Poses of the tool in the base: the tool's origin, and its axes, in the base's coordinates. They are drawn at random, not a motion.
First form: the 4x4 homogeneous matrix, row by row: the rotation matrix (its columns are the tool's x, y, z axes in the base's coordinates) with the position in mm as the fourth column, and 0 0 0 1 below. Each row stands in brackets.
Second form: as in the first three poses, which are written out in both.
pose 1, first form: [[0.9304, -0.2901, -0.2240, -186.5], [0.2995, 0.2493, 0.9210, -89.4], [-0.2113, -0.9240, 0.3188, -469.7], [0, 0, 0, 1]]
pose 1, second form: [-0.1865, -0.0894, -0.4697], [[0.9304, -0.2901, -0.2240], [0.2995, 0.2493, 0.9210], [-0.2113, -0.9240, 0.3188]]
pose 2, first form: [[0.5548, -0.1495, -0.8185, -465.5], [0.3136, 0.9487, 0.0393, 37.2], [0.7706, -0.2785, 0.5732, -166.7], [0, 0, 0, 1]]
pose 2, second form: [-0.4655, 0.0372, -0.1667], [[0.5548, -0.1495, -0.8185], [0.3136, 0.9487, 0.0393], [0.7706, -0.2785, 0.5732]]
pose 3, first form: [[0.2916, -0.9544, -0.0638, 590.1], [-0.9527, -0.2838, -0.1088, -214.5], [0.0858, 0.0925, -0.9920, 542.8], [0, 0, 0, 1]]
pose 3, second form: [0.5901, -0.2145, 0.5428], [[0.2916, -0.9544, -0.0638], [-0.9527, -0.2838, -0.1088], [0.0858, 0.0925, -0.9920]]
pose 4, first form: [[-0.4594, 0.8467, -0.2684, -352.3], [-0.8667, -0.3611, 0.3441, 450.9], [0.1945, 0.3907, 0.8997, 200.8], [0, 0, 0, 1]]
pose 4, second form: [-0.3523, 0.4509, 0.2008], [[-0.4594, 0.8467, -0.2684], [-0.8667, -0.3611, 0.3441], [0.1945, 0.3907, 0.8997]]
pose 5, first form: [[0.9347, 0.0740, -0.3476, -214.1], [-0.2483, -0.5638, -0.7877, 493.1], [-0.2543, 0.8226, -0.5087, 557.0], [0, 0, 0, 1]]
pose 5, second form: [-0.2141, 0.4931, 0.5570], [[0.9347, 0.0740, -0.3476], [-0.2483, -0.5638, -0.7877], [-0.2543, 0.8226, -0.5087]]
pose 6, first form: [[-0.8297, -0.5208, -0.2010, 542.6], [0.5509, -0.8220, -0.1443, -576.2], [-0.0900, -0.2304, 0.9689, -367.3], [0, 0, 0, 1]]
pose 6, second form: [0.5426, -0.5762, -0.3673], [[-0.8297, -0.5208, -0.2010], [0.5509, -0.8220, -0.1443], [-0.0900, -0.2304, 0.9689]]
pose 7, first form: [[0.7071, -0.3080, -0.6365, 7.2], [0.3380, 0.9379, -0.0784, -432.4], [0.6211, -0.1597, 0.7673, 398.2], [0, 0, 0, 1]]
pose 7, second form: [0.0072, -0.4324, 0.3982], [[0.7071, -0.3080, -0.6365], [0.3380, 0.9379, -0.0784], [0.6211, -0.1597, 0.7673]]
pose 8, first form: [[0.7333, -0.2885, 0.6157, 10.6], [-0.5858, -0.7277, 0.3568, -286.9], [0.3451, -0.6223, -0.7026, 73.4], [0, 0, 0, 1]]
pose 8, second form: [0.0106, -0.2869, 0.0734], [[0.7333, -0.2885, 0.6157], [-0.5858, -0.7277, 0.3568], [0.3451, -0.6223, -0.7026]]
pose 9, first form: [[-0.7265, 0.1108, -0.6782, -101.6], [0.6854, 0.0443, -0.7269, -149.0], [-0.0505, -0.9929, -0.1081, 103.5], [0, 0, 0, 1]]
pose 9, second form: [-0.1016, -0.1490, 0.1035], [[-0.7265, 0.1108, -0.6782], [0.6854, 0.0443, -0.7269], [-0.0505, -0.9929, -0.1081]]
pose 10, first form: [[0.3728, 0.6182, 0.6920, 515.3], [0.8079, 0.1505, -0.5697, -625.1], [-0.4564, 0.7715, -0.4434, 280.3], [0, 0, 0, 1]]
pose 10, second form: [0.5153, -0.6251, 0.2803], [[0.3728, 0.6182, 0.6920], [0.8079, 0.1505, -0.5697], [-0.4564, 0.7715, -0.4434]]
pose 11, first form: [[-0.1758, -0.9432, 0.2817, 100.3], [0.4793, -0.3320, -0.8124, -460.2], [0.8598, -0.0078, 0.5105, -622.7], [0, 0, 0, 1]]
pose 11, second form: [0.1003, -0.4602, -0.6227], [[-0.1758, -0.9432, 0.2817], [0.4793, -0.3320, -0.8124], [0.8598, -0.0078, 0.5105]]
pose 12, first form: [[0.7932, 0.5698, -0.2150, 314.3], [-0.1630, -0.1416, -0.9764, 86.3], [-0.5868, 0.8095, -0.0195, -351.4], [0, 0, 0, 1]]
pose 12, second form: [0.3143, 0.0863, -0.3514], [[0.7932, 0.5698, -0.2150], [-0.1630, -0.1416, -0.9764], [-0.5868, 0.8095, -0.0195]]
